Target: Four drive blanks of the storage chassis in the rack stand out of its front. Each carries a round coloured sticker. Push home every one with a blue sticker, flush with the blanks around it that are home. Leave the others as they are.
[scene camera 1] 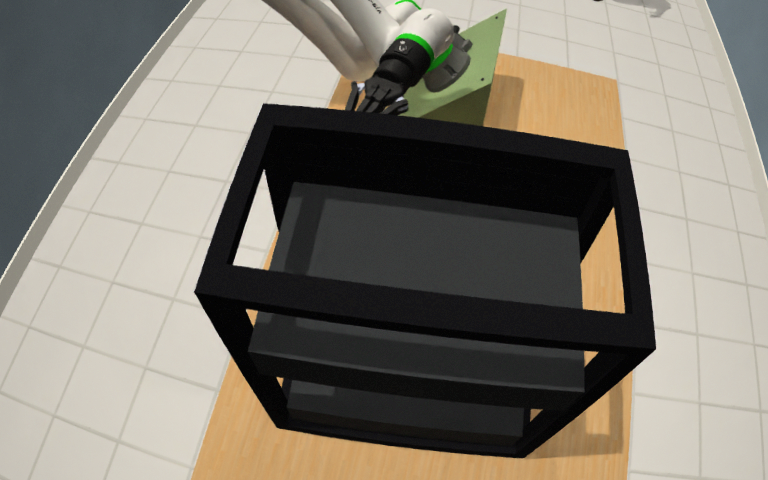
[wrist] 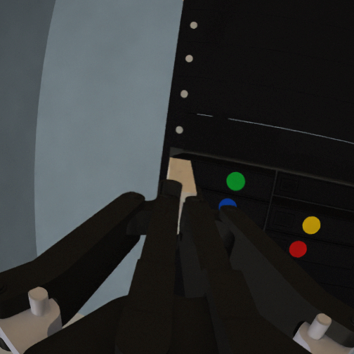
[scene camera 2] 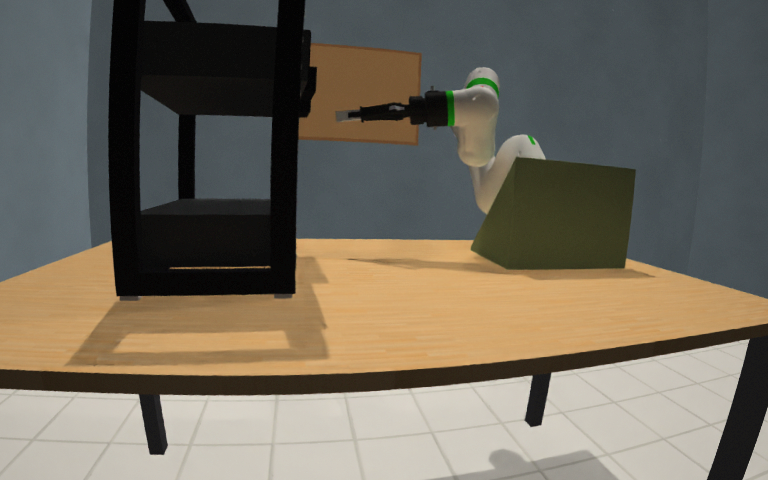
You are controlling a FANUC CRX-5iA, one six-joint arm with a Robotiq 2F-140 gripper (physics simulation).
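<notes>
The rack [scene camera 1: 441, 308] [scene camera 2: 284, 169] [wrist: 186, 75] holds a dark storage chassis [scene camera 1: 441, 249] [scene camera 2: 209, 50] in its upper part. In the wrist view its front shows four stickers: green [wrist: 235, 181] on an upper blank, blue [wrist: 227, 204] just below it and partly hidden by a finger, yellow [wrist: 311, 225] and red [wrist: 298, 248] farther right. How far each blank stands out is hard to tell. My gripper [scene camera 2: 346, 115] [wrist: 177, 175] is shut and empty. It points at the chassis front with a gap between. In the wrist view its tips lie left of the green and blue stickers.
A second dark chassis [scene camera 2: 206, 237] sits low in the rack. A green sloped pedestal [scene camera 1: 453, 96] [scene camera 2: 569, 215] stands behind the arm on the wooden table [scene camera 1: 560, 84] [scene camera 2: 424, 316]. A brown board [scene camera 2: 368, 90] hangs on the wall.
</notes>
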